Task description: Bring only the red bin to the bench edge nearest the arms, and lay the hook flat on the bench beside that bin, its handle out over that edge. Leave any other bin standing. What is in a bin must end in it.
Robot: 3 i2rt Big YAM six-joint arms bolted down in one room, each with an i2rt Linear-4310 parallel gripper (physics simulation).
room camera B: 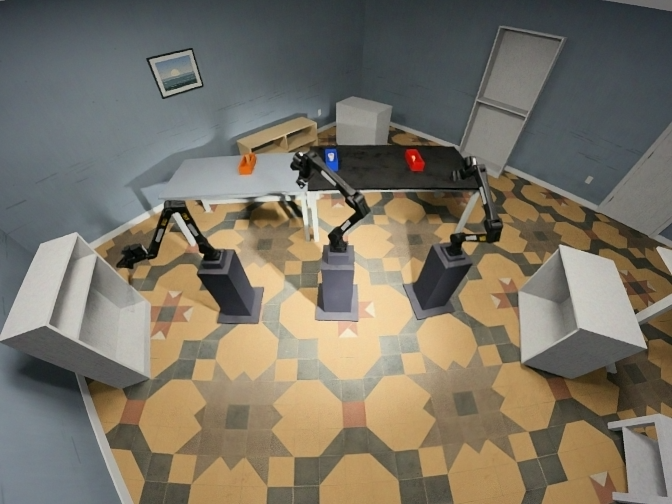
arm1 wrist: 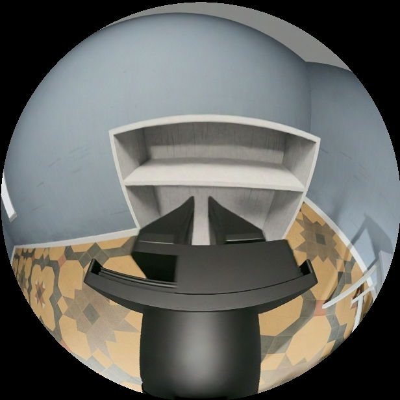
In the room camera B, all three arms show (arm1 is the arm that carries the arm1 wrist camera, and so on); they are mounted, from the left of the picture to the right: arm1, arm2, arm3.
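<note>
The red bin (room camera B: 414, 160) stands on the black bench (room camera B: 374, 183), right of its middle, with a small pale thing inside. The hook is not visible in either view. My arm1 gripper (arm1 wrist: 201, 202) (room camera B: 123, 262) points at the open shelf unit on the left. Its fingers stand a narrow gap apart. No hook shows in that gap, but the fingers' lower parts are hidden by the gripper body. My arm2 gripper (room camera B: 298, 176) is above where the two benches meet, left of the blue bin. My arm3 gripper (room camera B: 454, 174) is over the black bench's right end, right of the red bin. Both are too small to read.
The blue bin (room camera B: 331, 159) holds something white and stands on the black bench. An orange bin (room camera B: 247, 164) with something in it stands on the pale bench (room camera B: 200, 187). The grey shelf unit (arm1 wrist: 215, 119) (room camera B: 32, 287) stands beside arm1. Another open cabinet (room camera B: 607, 303) stands at right.
</note>
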